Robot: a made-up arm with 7 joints. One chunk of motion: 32 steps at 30 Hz.
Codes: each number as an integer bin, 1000 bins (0 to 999) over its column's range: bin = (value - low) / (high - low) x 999, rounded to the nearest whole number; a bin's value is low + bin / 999 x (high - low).
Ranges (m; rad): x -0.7..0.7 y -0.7..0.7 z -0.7..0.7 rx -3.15..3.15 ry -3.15..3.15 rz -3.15..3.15
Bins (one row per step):
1: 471 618 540 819 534 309
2: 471 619 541 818 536 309
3: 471 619 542 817 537 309
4: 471 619 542 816 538 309
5: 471 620 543 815 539 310
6: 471 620 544 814 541 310
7: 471 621 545 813 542 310
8: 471 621 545 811 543 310
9: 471 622 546 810 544 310
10: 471 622 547 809 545 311
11: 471 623 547 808 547 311
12: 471 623 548 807 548 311
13: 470 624 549 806 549 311
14: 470 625 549 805 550 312
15: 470 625 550 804 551 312
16: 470 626 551 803 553 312
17: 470 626 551 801 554 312
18: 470 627 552 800 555 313
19: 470 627 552 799 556 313
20: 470 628 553 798 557 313
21: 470 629 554 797 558 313
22: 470 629 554 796 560 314
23: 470 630 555 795 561 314
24: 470 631 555 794 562 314
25: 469 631 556 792 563 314
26: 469 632 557 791 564 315
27: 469 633 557 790 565 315
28: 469 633 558 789 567 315
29: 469 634 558 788 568 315
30: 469 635 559 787 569 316
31: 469 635 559 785 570 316
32: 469 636 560 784 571 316
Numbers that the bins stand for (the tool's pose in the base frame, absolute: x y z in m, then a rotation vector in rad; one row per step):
1: -0.0399 0.1661 0.0568 2.0149 0.2176 -1.2014
2: -0.0399 0.1675 0.0582 2.0086 0.2302 -1.2014
3: -0.0399 0.1675 0.0596 2.0023 0.2365 -1.2014
4: -0.0399 0.1675 0.0596 1.9959 0.2428 -1.2014
5: -0.0399 0.1689 0.0610 1.9896 0.2491 -1.1950
6: -0.0399 0.1689 0.0624 1.9833 0.2617 -1.1950
7: -0.0399 0.1703 0.0638 1.9770 0.2680 -1.1950
8: -0.0399 0.1703 0.0638 1.9644 0.2743 -1.1950
9: -0.0399 0.1717 0.0652 1.9581 0.2806 -1.1950
10: -0.0399 0.1717 0.0666 1.9518 0.2869 -1.1887
11: -0.0399 0.1731 0.0666 1.9455 0.2995 -1.1887
12: -0.0399 0.1731 0.0680 1.9392 0.3059 -1.1887
13: -0.0413 0.1745 0.0694 1.9329 0.3122 -1.1887
14: -0.0413 0.1759 0.0694 1.9266 0.3185 -1.1824
15: -0.0413 0.1759 0.0708 1.9203 0.3248 -1.1824
16: -0.0413 0.1773 0.0722 1.9140 0.3374 -1.1824
17: -0.0413 0.1773 0.0722 1.9014 0.3437 -1.1824
18: -0.0413 0.1787 0.0736 1.8950 0.3500 -1.1761
19: -0.0413 0.1787 0.0736 1.8887 0.3563 -1.1761
20: -0.0413 0.1801 0.0750 1.8824 0.3626 -1.1761
21: -0.0413 0.1815 0.0764 1.8761 0.3689 -1.1761
22: -0.0413 0.1815 0.0764 1.8698 0.3815 -1.1698
23: -0.0413 0.1829 0.0778 1.8635 0.3878 -1.1698
24: -0.0413 0.1843 0.0778 1.8572 0.3941 -1.1698
25: -0.0427 0.1843 0.0792 1.8446 0.4005 -1.1698
26: -0.0427 0.1857 0.0806 1.8383 0.4068 -1.1635
27: -0.0427 0.1871 0.0806 1.8320 0.4131 -1.1635
28: -0.0427 0.1871 0.0820 1.8257 0.4257 -1.1635
29: -0.0427 0.1885 0.0820 1.8194 0.4320 -1.1635
30: -0.0427 0.1899 0.0834 1.8131 0.4383 -1.1572
31: -0.0427 0.1899 0.0834 1.8005 0.4446 -1.1572
32: -0.0427 0.1913 0.0848 1.7941 0.4509 -1.1572

